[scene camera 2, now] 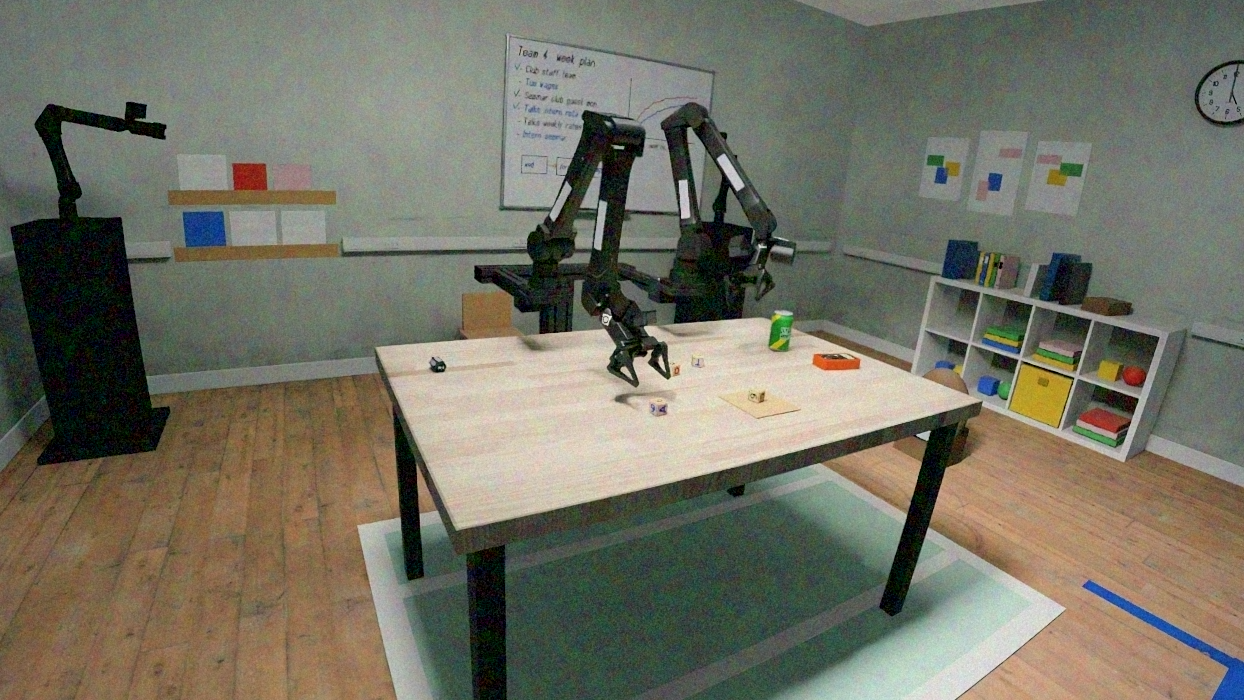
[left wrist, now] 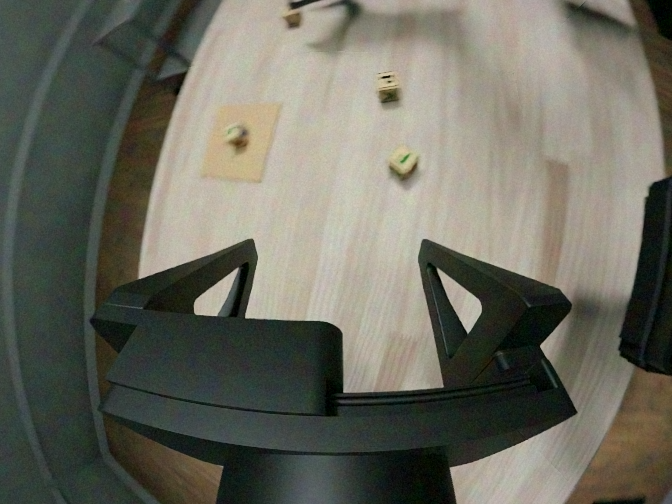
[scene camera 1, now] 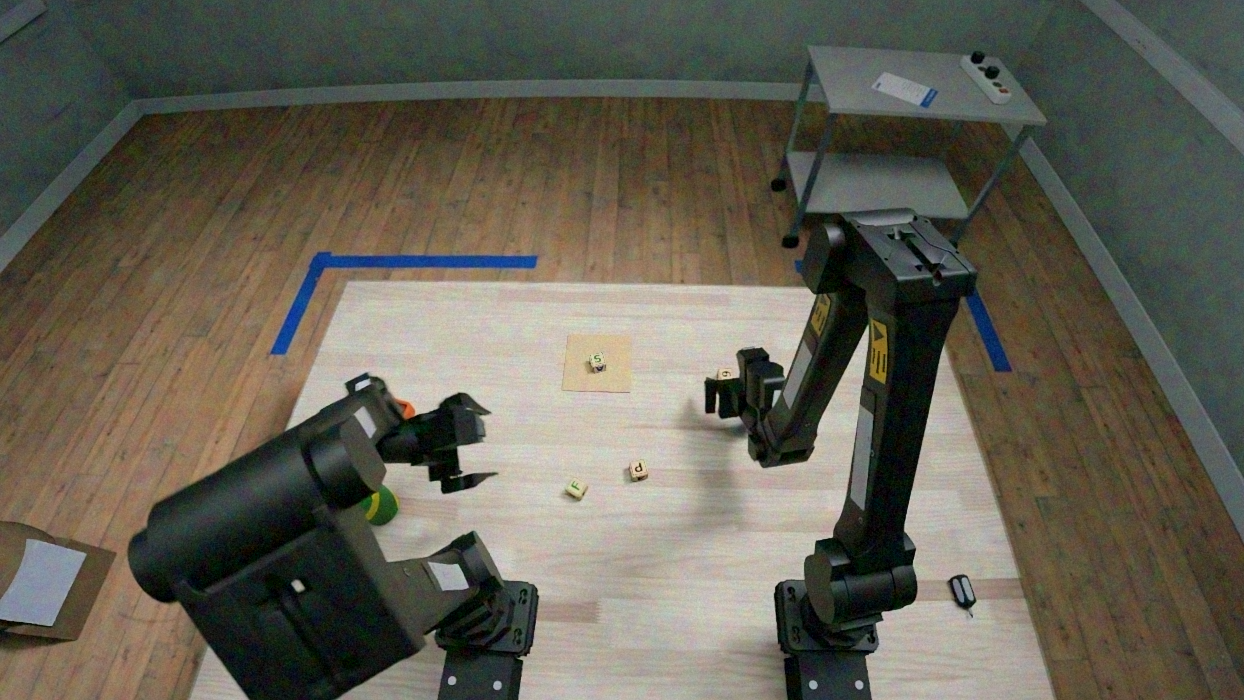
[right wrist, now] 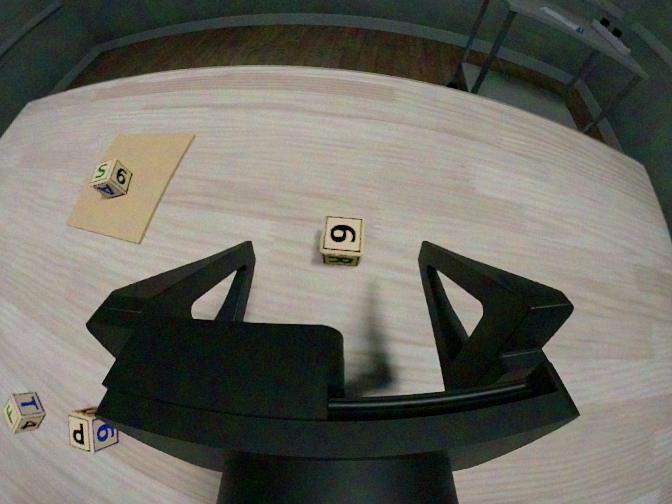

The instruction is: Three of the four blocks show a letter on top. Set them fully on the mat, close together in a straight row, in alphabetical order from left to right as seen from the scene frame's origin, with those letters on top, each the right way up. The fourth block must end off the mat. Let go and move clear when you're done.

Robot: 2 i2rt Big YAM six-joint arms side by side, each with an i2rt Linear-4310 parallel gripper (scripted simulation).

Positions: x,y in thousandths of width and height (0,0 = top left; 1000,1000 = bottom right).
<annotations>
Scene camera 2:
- right gripper: 525,546
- tan mat: 621,579
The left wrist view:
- left gripper: 502,493
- tan mat: 364,328
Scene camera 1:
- left gripper: 398,635
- right gripper: 587,538
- tan mat: 465,538
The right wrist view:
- right gripper: 502,497
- tan mat: 227,316
</annotations>
